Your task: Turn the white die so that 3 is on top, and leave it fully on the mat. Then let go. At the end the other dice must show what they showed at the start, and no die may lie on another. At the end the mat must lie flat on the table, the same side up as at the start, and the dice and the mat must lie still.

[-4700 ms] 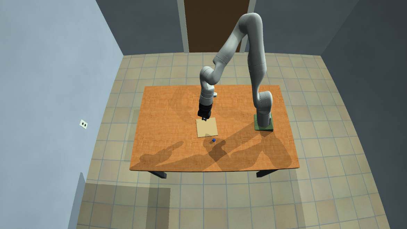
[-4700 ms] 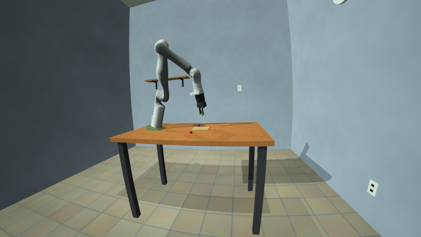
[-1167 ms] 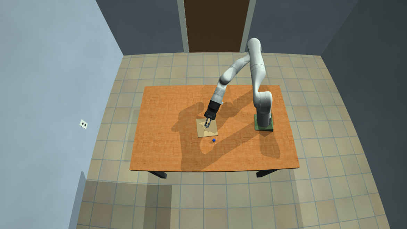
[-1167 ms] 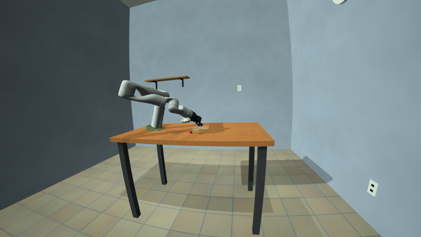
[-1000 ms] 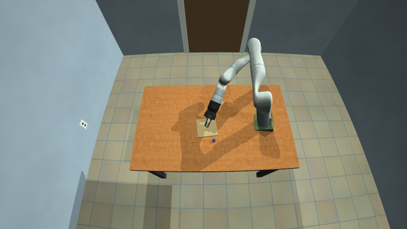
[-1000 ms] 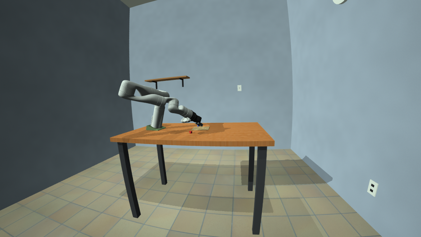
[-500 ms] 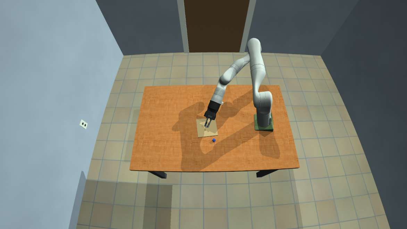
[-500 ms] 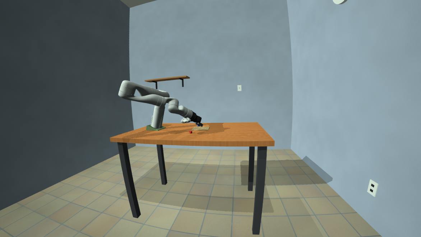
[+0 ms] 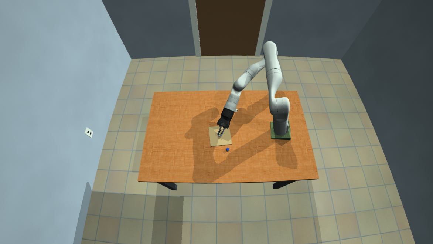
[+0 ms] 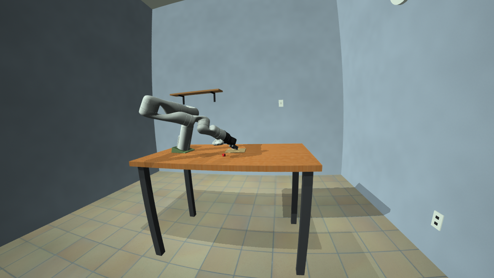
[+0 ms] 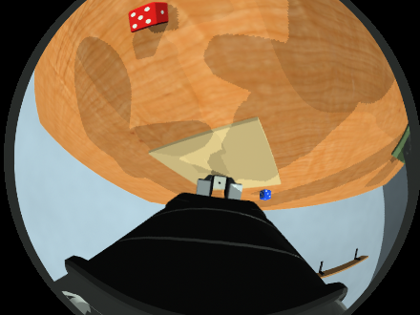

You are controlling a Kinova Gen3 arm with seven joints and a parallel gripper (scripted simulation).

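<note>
Right now the white die is 10 mm to the left of my hand and 10 mm below it. From my hand the other things lie so: blue die: 50 mm behind, 110 mm to the left, 20 mm below; then red die: 30 mm behind, 170 mm to the right, 20 mm below; then tan mat: 10 mm to the left, 20 mm below.
</note>
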